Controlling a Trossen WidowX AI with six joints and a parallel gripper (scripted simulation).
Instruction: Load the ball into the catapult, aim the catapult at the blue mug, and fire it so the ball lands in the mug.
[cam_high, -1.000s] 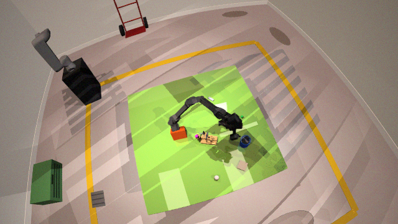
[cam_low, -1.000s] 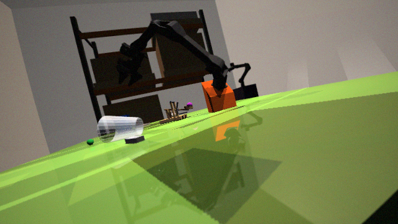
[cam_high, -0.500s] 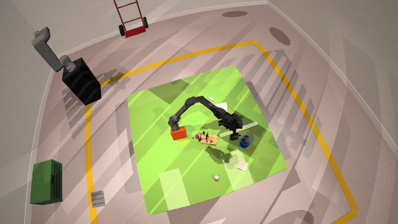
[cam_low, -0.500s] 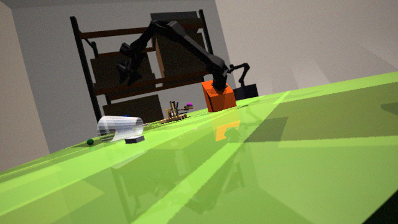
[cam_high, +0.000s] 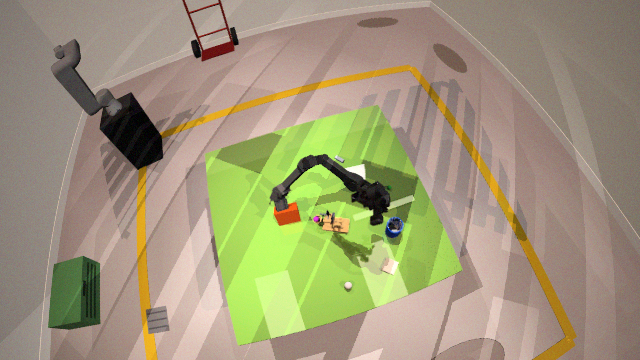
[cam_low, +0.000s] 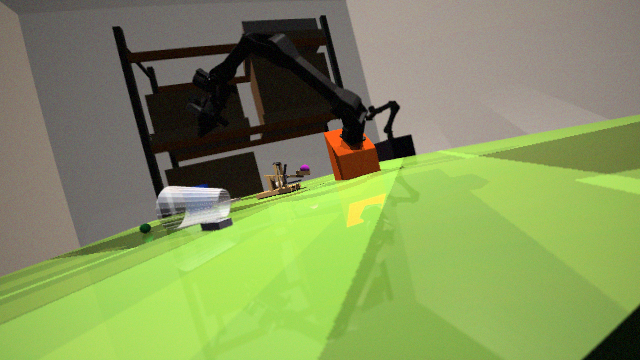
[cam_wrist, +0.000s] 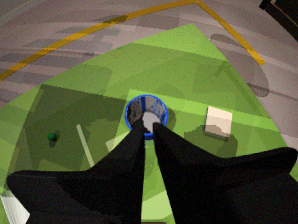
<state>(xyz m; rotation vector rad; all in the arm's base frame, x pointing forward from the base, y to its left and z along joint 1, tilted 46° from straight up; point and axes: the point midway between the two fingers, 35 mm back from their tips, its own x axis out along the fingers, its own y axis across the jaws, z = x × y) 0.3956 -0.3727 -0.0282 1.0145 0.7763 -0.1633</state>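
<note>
Now: gripper tip 300 mm past the purple ball, 210 mm above it and 190 mm to the right of it. Round my gripper tip: catapult (240 mm behind, 220 mm below, 170 mm to the left); then blue mug (240 mm below, 60 mm ahead, 30 mm to the right); then tan tile (270 mm below, 210 mm to the right, 40 mm behind).
</note>
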